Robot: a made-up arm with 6 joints. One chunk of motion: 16 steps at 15 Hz.
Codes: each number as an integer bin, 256 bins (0 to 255) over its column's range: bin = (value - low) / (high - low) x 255, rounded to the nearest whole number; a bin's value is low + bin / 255 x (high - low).
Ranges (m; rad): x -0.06..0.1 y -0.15..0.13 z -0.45..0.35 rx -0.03..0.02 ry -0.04..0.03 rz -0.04..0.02
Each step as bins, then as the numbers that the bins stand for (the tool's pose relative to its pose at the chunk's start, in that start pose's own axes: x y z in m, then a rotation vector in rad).
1 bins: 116 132 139 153 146 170
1 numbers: 0.0128 -0.0051 -0.0139 0.0000 0.0001 0.0000
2 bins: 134 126 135 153 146 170
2 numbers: 0.0241 -0.0116 -0.0265 0.0000 0.0001 0.0000
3 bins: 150 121 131 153 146 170
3 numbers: 0.0341 -0.0171 -0.0390 0.0000 0.0001 0.0000
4 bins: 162 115 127 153 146 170
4 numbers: 0.0416 -0.0237 -0.0516 0.0000 0.0001 0.0000
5 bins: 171 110 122 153 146 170
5 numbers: 0.0473 -0.0292 -0.0673 0.0000 0.0001 0.0000
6 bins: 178 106 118 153 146 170
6 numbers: 0.0517 -0.0336 -0.0798 0.0000 0.0001 0.0000
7 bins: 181 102 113 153 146 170
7 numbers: 0.0536 -0.0380 -0.0955 0.0000 0.0001 0.0000
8 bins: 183 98 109 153 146 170
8 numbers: 0.0548 -0.0424 -0.1080 0.0000 0.0001 0.0000
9 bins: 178 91 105 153 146 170
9 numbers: 0.0517 -0.0501 -0.1206 0.0000 0.0001 0.0000
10 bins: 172 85 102 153 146 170
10 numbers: 0.0479 -0.0567 -0.1300 0.0000 0.0001 0.0000
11 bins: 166 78 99 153 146 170
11 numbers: 0.0442 -0.0644 -0.1394 0.0000 0.0001 0.0000
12 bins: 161 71 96 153 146 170
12 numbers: 0.0410 -0.0720 -0.1488 0.0000 0.0001 0.0000
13 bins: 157 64 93 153 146 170
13 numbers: 0.0385 -0.0797 -0.1582 0.0000 0.0001 0.0000
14 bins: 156 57 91 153 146 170
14 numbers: 0.0379 -0.0874 -0.1645 0.0000 0.0001 0.0000
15 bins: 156 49 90 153 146 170
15 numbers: 0.0379 -0.0962 -0.1676 0.0000 0.0001 0.0000
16 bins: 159 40 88 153 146 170
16 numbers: 0.0398 -0.1061 -0.1739 0.0000 0.0001 0.0000
